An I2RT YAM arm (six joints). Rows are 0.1 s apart.
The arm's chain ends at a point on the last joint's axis. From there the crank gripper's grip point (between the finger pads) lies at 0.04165 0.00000 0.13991 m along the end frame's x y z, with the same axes.
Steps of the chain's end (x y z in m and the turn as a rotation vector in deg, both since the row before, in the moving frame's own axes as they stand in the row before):
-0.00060 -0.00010 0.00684 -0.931 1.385 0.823
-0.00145 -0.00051 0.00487 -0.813 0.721 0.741
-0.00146 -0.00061 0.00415 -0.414 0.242 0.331
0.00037 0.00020 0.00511 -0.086 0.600 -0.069
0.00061 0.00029 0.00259 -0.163 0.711 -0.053
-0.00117 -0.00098 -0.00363 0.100 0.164 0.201
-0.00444 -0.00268 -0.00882 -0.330 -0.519 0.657
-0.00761 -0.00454 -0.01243 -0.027 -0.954 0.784
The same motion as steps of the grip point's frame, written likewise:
0.00275 0.00279 0.00577 -0.931 1.385 0.823
0.00029 0.00202 0.00432 -0.813 0.721 0.741
-0.00087 0.00064 0.00397 -0.414 0.242 0.331
0.00183 0.00036 0.00467 -0.086 0.600 -0.069
0.00234 0.00065 0.00206 -0.163 0.711 -0.053
-0.00077 -0.00108 -0.00375 0.100 0.164 0.201
-0.00572 -0.00140 -0.00845 -0.330 -0.519 0.657
-0.00995 -0.00392 -0.01176 -0.027 -0.954 0.784

